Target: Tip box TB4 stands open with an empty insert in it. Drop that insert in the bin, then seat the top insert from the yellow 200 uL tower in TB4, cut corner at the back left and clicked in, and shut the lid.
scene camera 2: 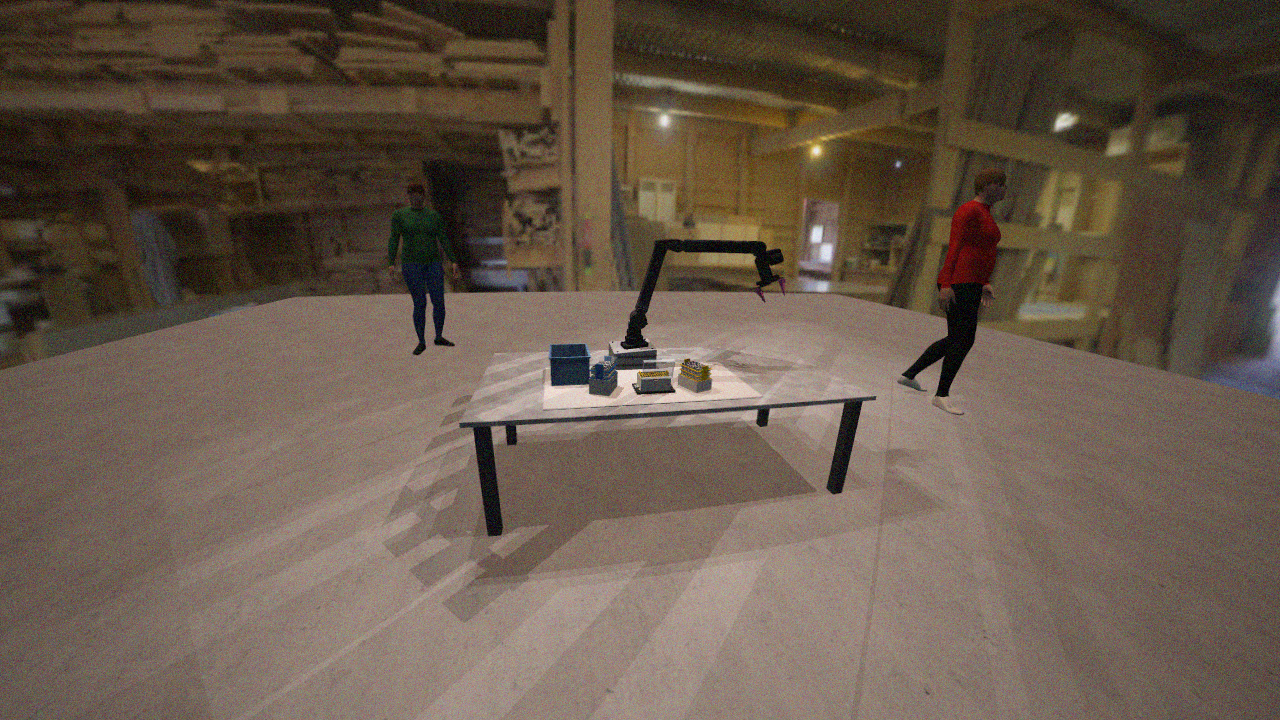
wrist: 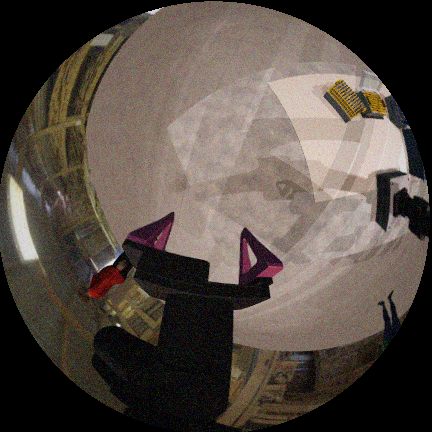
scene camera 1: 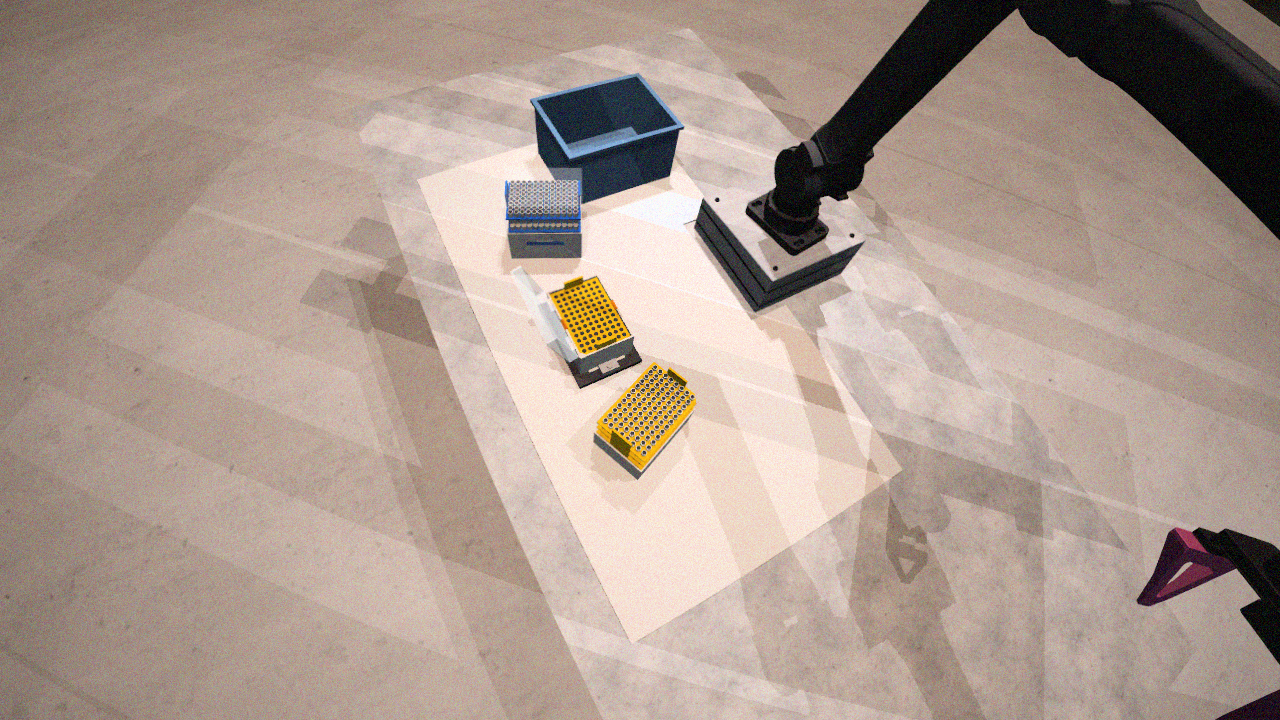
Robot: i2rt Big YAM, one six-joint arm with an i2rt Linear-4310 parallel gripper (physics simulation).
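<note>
Tip box TB4 (scene camera 1: 606, 363) (scene camera 2: 654, 385) stands with its clear lid (scene camera 1: 542, 313) tilted open at the left in scene camera 1. A yellow insert (scene camera 1: 589, 314) (wrist: 375, 104) with dark empty holes sits in it. The yellow tower (scene camera 1: 646, 411) (scene camera 2: 695, 375) (wrist: 345, 100) stands in front of it, turned at an angle, with a tip-filled insert on top. The blue bin (scene camera 1: 608, 147) (scene camera 2: 569, 364) stands at the back. My gripper (scene camera 2: 771, 297) (wrist: 208, 222) is open and empty, high up and well to the right of the boxes; scene camera 1 shows part of it.
A blue tip tower (scene camera 1: 544, 219) (scene camera 2: 603, 377) stands between TB4 and the bin. The arm's base block (scene camera 1: 778, 259) (scene camera 2: 632, 355) is at the right of the bin. A pale mat (scene camera 1: 662, 573) lies under the boxes. Two people (scene camera 2: 420, 259) (scene camera 2: 964, 286) are in the room beyond the table.
</note>
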